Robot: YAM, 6 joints.
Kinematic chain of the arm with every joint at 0, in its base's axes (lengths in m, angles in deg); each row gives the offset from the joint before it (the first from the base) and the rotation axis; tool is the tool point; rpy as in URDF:
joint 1: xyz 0 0 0.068 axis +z
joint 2: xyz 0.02 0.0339 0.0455 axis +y
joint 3: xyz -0.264 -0.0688 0 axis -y
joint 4: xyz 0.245 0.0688 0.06 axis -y
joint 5: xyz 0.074 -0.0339 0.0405 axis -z
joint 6: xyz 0.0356 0 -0.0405 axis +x
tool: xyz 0 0 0 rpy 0 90 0
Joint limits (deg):
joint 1: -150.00..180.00
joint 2: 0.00..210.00
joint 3: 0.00..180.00
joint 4: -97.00..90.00
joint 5: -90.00..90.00
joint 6: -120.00..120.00
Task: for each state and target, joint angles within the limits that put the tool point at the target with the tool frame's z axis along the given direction. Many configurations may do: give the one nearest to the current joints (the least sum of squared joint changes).
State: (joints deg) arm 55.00 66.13 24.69 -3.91 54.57 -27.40
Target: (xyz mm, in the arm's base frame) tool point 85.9 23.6 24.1 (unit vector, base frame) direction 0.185 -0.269 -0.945
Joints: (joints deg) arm 22.70 90.99 0.10 4.93 18.64 -27.40
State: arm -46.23 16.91 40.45 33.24 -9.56 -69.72
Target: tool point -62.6 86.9 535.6 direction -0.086 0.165 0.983
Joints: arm -53.69 22.78 66.27 57.11 -1.63 -69.72
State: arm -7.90 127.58 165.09 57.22 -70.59 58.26
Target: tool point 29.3 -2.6 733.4 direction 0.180 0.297 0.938
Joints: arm -29.91 83.95 152.53 20.94 -20.31 58.26
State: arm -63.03 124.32 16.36 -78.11 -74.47 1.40
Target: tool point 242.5 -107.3 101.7 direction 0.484 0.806 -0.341
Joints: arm -31.12 104.87 45.31 -30.81 -70.06 1.40
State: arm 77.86 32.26 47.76 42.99 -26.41 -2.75
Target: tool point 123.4 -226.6 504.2 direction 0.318 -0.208 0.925
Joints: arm 117.08 7.98 79.64 37.97 10.86 -2.75
